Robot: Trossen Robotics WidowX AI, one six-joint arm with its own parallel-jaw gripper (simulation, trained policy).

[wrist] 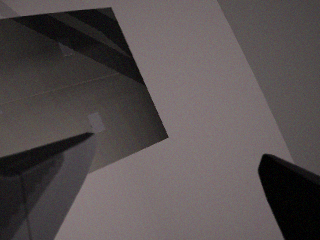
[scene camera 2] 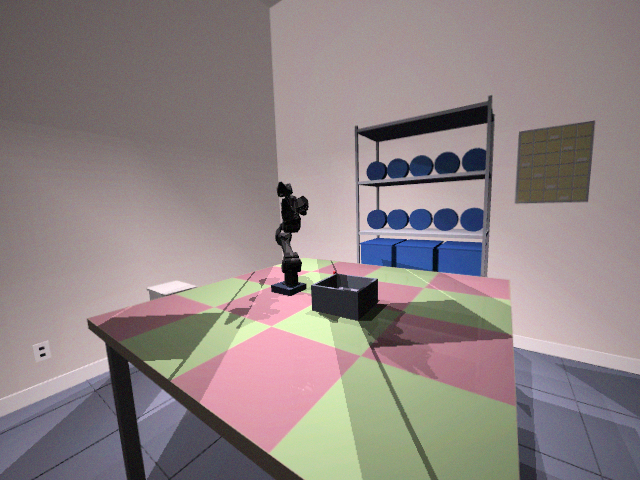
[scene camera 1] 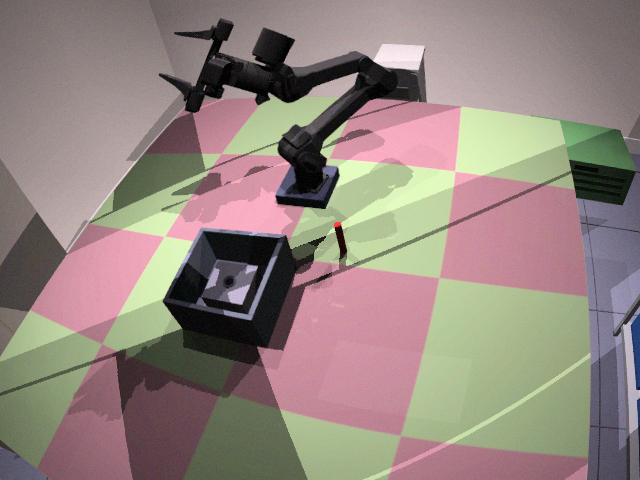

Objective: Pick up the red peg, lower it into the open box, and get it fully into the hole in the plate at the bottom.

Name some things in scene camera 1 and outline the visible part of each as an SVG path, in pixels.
The gripper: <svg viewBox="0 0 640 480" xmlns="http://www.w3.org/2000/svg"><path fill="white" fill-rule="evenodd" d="M232 21L220 18L216 27L212 25L210 29L204 31L174 32L178 36L205 40L212 38L214 40L196 86L191 86L190 82L177 77L159 73L161 78L177 87L184 94L184 101L186 102L184 111L198 112L205 95L220 99L225 89L222 85L238 88L243 80L248 61L219 52L222 42L227 41L234 26Z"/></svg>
A dark box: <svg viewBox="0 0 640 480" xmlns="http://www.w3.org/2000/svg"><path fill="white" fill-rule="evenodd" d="M201 227L191 244L191 248L186 253L186 257L181 262L181 266L174 276L174 280L171 282L165 298L163 298L163 304L169 309L169 312L184 330L268 349L268 343L274 332L275 324L297 269L287 236L284 234ZM218 261L259 267L263 279L249 314L207 307L201 298Z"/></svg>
A plate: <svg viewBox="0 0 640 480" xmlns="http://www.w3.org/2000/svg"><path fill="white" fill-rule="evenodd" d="M218 261L201 298L207 307L249 314L263 279L259 267Z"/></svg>
